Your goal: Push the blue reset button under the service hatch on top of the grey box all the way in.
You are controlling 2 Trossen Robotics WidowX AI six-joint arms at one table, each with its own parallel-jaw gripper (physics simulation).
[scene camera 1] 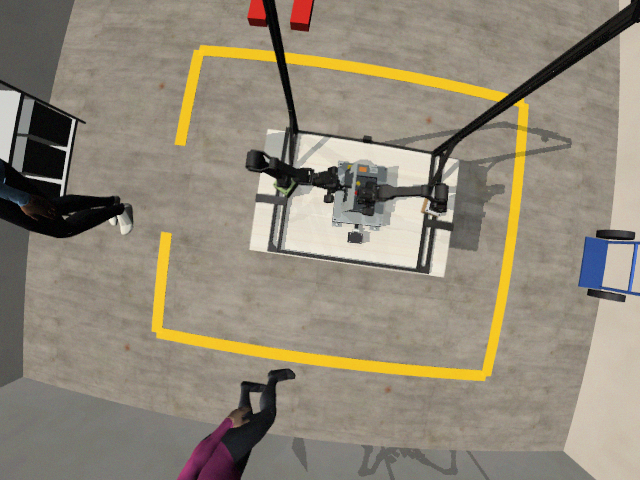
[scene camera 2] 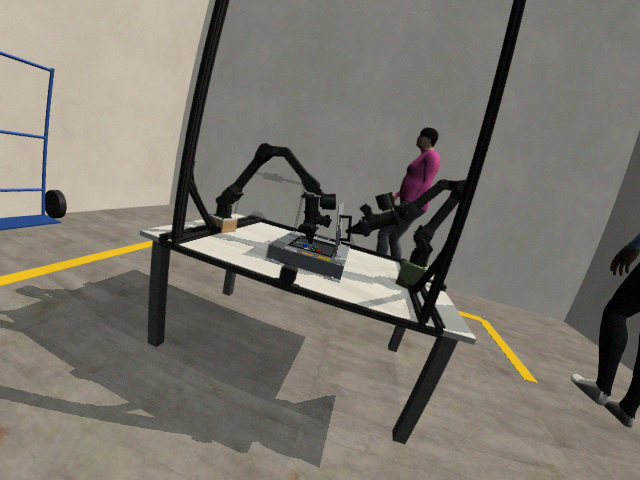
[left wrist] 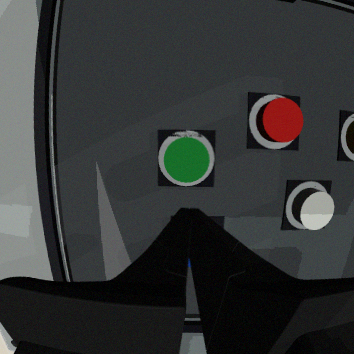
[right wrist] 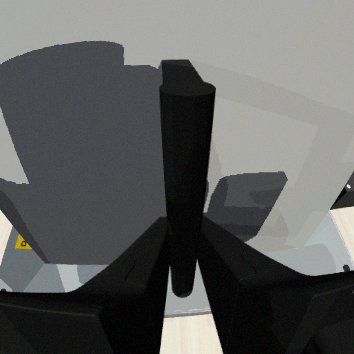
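The grey box (scene camera 1: 342, 218) (scene camera 2: 305, 265) stands on the table with its service hatch (scene camera 2: 339, 227) (right wrist: 280, 95) swung upright. My right gripper (scene camera 2: 351, 229) (right wrist: 180, 224) is shut on the hatch's black handle (right wrist: 187, 150). My left gripper (scene camera 2: 309, 240) (left wrist: 187, 216) is shut and empty, pointing down into the opening with its fingertips over the blue button's place. The blue button (scene camera 2: 305, 245) shows beside those fingertips in scene camera 2. In the left wrist view the fingers hide nearly all of it and its dark mount; how deep it sits cannot be told.
On the dark panel, a green button (left wrist: 186, 160), a red button (left wrist: 283, 120) and a white button (left wrist: 317, 211) surround the left fingertips. A wooden block (scene camera 2: 225, 224) and a green block (scene camera 2: 410, 272) are by the arm bases. A black frame stands around the white table (scene camera 1: 310, 237).
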